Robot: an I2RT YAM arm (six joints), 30 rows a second.
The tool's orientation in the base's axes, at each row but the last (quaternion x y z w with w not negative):
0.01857 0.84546 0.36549 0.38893
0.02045 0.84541 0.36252 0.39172
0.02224 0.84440 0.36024 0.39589
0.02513 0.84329 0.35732 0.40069
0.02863 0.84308 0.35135 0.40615
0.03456 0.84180 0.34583 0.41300
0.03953 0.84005 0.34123 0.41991
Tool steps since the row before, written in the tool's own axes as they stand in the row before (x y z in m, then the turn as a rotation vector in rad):
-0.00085 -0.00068 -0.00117 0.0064 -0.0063 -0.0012
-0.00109 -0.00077 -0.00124 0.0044 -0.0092 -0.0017
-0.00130 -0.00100 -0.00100 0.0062 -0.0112 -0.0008
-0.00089 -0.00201 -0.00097 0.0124 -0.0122 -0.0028
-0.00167 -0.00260 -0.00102 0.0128 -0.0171 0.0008
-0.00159 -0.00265 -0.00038 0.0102 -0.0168 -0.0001
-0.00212 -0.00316 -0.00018 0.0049 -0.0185 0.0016
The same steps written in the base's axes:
-0.00002 -0.00147 0.00062 -0.0037 -0.0033 -0.0076
0.00011 -0.00165 0.00075 -0.0019 -0.0064 -0.0079
0.00045 -0.00175 0.00065 -0.0020 -0.0068 -0.0107
0.00042 -0.00235 -0.00026 -0.0074 -0.0066 -0.0146
0.00101 -0.00309 -0.00006 -0.0039 -0.0081 -0.0194
0.00137 -0.00277 -0.00039 -0.0029 -0.0093 -0.0171
0.00193 -0.00326 -0.00040 0.0021 -0.0115 -0.0152

